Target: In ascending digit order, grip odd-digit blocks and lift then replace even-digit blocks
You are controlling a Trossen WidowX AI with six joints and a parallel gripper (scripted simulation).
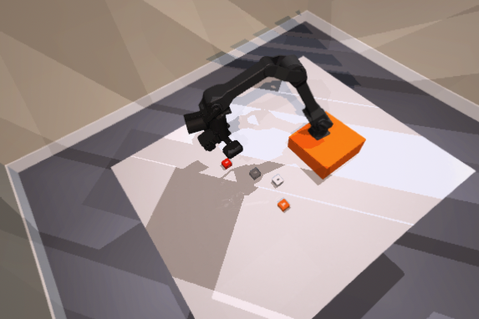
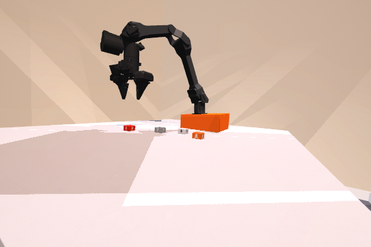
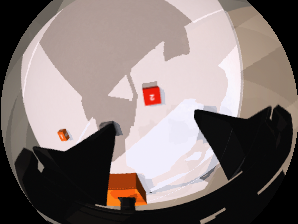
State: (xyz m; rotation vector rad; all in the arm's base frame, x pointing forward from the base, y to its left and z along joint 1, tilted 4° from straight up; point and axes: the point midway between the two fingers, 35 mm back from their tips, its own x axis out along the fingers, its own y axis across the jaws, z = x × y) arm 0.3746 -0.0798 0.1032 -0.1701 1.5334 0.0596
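Now: the red block 1 cm to the right of my gripper tip and 11 cm below it. The rest, counted from my gripper tip: grey block 8 cm behind, 9 cm to the left, 11 cm below; orange block 11 cm behind, 26 cm to the left, 11 cm below; white block 14 cm behind, 16 cm to the left, 11 cm below.
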